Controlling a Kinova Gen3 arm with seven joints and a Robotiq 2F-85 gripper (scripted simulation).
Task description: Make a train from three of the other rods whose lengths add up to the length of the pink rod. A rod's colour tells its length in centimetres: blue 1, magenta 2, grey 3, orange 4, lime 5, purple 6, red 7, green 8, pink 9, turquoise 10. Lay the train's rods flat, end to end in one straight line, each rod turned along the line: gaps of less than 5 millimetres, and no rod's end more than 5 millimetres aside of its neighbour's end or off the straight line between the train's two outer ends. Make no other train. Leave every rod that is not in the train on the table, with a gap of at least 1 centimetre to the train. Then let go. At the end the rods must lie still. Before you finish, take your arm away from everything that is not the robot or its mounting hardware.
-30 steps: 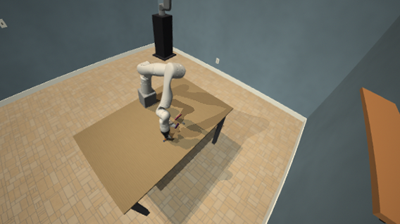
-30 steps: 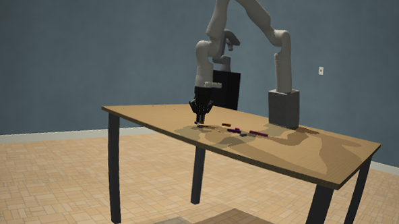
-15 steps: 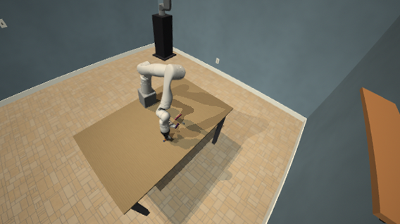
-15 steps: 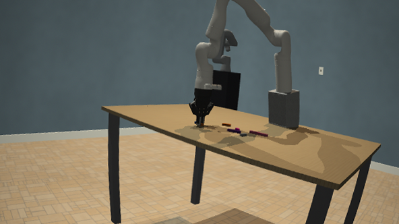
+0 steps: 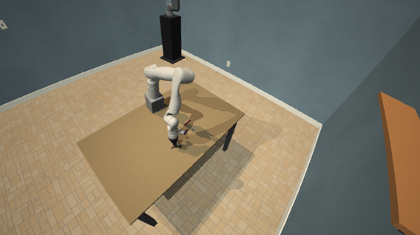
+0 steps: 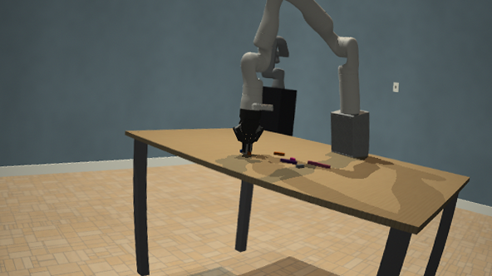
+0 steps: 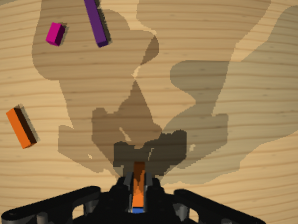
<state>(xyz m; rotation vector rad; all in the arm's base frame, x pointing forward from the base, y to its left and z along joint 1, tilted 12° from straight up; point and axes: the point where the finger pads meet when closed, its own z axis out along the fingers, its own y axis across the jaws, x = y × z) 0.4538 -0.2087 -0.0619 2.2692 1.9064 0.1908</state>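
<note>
Now: hand 3 cm to the left of the blue rod and 2 cm above it. Also, from my hand: grey rod 23 cm to the left, 2 cm below, 1 cm ahead; then purple rod 17 cm to the left, 2 cm below, 2 cm behind; then magenta rod 16 cm to the left, 6 cm behind, 2 cm below.
</note>
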